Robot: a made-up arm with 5 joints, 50 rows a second.
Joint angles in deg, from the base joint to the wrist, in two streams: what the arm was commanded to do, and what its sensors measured. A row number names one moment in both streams.
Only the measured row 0 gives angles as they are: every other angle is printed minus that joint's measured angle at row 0.
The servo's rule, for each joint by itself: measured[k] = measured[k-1] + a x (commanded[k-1-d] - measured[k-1]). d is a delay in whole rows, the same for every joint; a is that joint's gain. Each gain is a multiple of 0.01, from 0.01 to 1. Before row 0 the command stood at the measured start. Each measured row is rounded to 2 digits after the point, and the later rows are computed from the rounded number. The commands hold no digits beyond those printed.
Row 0, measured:
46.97, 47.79, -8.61, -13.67, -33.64
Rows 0 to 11, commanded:
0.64, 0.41, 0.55, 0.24, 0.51
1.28, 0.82, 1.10, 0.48, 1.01
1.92, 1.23, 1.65, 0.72, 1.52
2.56, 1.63, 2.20, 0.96, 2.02
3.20, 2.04, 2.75, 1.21, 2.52
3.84, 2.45, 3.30, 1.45, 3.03
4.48, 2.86, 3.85, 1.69, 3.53
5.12, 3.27, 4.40, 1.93, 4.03
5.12, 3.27, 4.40, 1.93, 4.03
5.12, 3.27, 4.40, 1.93, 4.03
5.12, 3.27, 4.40, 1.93, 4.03
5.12, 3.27, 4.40, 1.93, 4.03
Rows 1 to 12, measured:
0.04, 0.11, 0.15, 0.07, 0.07
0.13, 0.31, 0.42, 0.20, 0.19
0.26, 0.57, 0.76, 0.36, 0.36
0.42, 0.87, 1.16, 0.55, 0.58
0.61, 1.20, 1.61, 0.75, 0.83
0.84, 1.55, 2.08, 0.97, 1.12
1.09, 1.92, 2.58, 1.19, 1.43
1.37, 2.30, 3.09, 1.42, 1.77
1.63, 2.57, 3.46, 1.58, 2.06
1.87, 2.77, 3.72, 1.69, 2.32
2.10, 2.91, 3.91, 1.76, 2.54
2.31, 3.01, 4.05, 1.81, 2.73
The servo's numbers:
d 0
a 0.07 0.28 0.28 0.31 0.13

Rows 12 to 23, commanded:
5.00, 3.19, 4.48, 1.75, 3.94
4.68, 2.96, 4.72, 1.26, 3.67
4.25, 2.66, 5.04, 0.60, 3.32
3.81, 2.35, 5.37, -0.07, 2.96
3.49, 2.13, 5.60, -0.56, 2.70
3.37, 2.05, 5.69, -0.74, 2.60
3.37, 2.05, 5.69, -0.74, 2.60
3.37, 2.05, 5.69, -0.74, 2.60
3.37, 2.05, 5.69, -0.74, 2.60
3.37, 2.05, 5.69, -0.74, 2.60
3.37, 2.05, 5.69, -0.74, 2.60
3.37, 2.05, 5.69, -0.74, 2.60
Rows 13 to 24, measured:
2.50, 3.06, 4.17, 1.79, 2.89
2.65, 3.03, 4.32, 1.63, 2.99
2.76, 2.93, 4.52, 1.31, 3.03
2.83, 2.77, 4.76, 0.88, 3.02
2.88, 2.59, 5.00, 0.43, 2.98
2.91, 2.44, 5.19, 0.07, 2.93
2.94, 2.33, 5.33, -0.18, 2.89
2.97, 2.25, 5.43, -0.35, 2.85
3.00, 2.19, 5.50, -0.47, 2.82
3.03, 2.15, 5.55, -0.55, 2.79
3.05, 2.12, 5.59, -0.61, 2.77
3.07, 2.10, 5.62, -0.65, 2.75

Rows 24 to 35, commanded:
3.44, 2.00, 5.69, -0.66, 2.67
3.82, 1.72, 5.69, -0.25, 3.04
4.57, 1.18, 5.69, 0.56, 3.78
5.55, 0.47, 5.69, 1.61, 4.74
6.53, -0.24, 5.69, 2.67, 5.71
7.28, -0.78, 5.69, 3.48, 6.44
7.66, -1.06, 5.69, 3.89, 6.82
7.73, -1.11, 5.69, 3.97, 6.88
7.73, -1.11, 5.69, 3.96, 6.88
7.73, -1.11, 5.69, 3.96, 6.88
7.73, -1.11, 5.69, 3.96, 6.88
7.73, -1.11, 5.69, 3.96, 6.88
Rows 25 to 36, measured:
3.10, 2.07, 5.64, -0.65, 2.74
3.15, 1.97, 5.65, -0.53, 2.78
3.25, 1.75, 5.66, -0.19, 2.91
3.41, 1.39, 5.67, 0.37, 3.15
3.63, 0.93, 5.68, 1.08, 3.48
3.89, 0.45, 5.68, 1.82, 3.86
4.15, 0.03, 5.68, 2.46, 4.24
4.40, -0.29, 5.68, 2.93, 4.58
4.63, -0.52, 5.68, 3.25, 4.88
4.85, -0.69, 5.68, 3.47, 5.14
5.05, -0.81, 5.68, 3.62, 5.37
5.24, -0.89, 5.68, 3.73, 5.57

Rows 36 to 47, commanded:
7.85, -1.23, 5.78, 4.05, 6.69
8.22, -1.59, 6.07, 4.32, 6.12
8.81, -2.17, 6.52, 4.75, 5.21
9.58, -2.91, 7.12, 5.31, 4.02
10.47, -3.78, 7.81, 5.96, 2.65
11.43, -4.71, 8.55, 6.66, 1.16
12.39, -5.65, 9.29, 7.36, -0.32
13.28, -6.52, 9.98, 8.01, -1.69
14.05, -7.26, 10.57, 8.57, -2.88
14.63, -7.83, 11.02, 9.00, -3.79
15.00, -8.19, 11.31, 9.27, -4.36
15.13, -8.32, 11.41, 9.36, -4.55
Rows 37 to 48, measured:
5.42, -0.99, 5.71, 3.83, 5.72
5.62, -1.16, 5.81, 3.98, 5.77
5.84, -1.44, 6.01, 4.22, 5.70
6.10, -1.85, 6.32, 4.56, 5.48
6.41, -2.39, 6.74, 4.99, 5.11
6.76, -3.04, 7.25, 5.51, 4.60
7.15, -3.77, 7.82, 6.08, 3.96
7.58, -4.54, 8.42, 6.68, 3.23
8.03, -5.30, 9.02, 7.27, 2.44
8.49, -6.01, 9.58, 7.81, 1.63
8.95, -6.62, 10.06, 8.26, 0.85
9.38, -7.10, 10.44, 8.60, 0.15

